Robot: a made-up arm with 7 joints. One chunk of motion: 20 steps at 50 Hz.
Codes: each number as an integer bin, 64 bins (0 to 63) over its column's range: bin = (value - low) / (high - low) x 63, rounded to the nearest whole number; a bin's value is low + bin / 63 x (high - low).
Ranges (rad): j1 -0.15..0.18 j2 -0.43..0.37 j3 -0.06..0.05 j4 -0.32..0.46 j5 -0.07..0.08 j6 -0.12..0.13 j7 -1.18..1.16
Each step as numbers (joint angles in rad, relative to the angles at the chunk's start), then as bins.
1 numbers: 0.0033 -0.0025 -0.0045 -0.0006 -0.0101 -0.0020 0.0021
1 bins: 29 34 32 26 25 30 32
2 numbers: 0.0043 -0.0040 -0.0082 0.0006 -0.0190 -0.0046 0.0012
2 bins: 29 34 30 26 21 29 32
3 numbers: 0.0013 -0.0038 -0.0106 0.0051 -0.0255 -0.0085 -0.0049
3 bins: 29 34 28 26 19 28 32
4 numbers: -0.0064 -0.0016 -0.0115 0.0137 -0.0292 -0.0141 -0.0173
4 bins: 27 34 28 27 17 27 31
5 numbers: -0.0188 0.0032 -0.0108 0.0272 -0.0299 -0.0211 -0.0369
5 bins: 25 34 28 28 17 25 31
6 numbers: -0.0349 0.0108 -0.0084 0.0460 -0.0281 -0.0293 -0.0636
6 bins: 22 35 30 30 18 23 30
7 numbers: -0.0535 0.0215 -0.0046 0.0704 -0.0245 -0.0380 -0.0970
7 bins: 18 36 32 32 19 21 29
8 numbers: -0.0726 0.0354 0.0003 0.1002 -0.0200 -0.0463 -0.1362
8 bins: 15 37 35 34 21 19 28
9 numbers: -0.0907 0.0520 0.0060 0.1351 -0.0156 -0.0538 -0.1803
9 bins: 11 38 38 37 23 17 27
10 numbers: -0.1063 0.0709 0.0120 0.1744 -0.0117 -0.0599 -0.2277
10 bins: 8 39 41 40 24 15 26
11 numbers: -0.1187 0.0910 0.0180 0.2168 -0.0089 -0.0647 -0.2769
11 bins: 6 41 45 43 26 14 24
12 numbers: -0.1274 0.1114 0.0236 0.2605 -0.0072 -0.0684 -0.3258
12 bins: 4 43 48 47 26 13 23
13 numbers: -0.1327 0.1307 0.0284 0.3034 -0.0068 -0.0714 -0.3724
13 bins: 3 44 51 50 27 12 22
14 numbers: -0.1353 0.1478 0.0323 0.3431 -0.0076 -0.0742 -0.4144
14 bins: 3 46 53 54 26 12 21
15 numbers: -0.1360 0.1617 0.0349 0.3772 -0.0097 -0.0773 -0.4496
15 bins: 3 47 54 56 25 11 20
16 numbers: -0.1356 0.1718 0.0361 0.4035 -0.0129 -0.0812 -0.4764
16 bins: 3 47 55 58 24 10 19
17 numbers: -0.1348 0.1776 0.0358 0.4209 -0.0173 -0.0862 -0.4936
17 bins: 3 48 55 60 22 9 18
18 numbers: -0.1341 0.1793 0.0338 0.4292 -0.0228 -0.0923 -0.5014
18 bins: 3 48 54 61 20 7 18
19 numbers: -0.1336 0.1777 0.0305 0.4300 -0.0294 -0.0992 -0.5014
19 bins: 3 48 52 61 17 5 18
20 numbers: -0.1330 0.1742 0.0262 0.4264 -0.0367 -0.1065 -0.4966
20 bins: 3 48 49 60 14 3 18
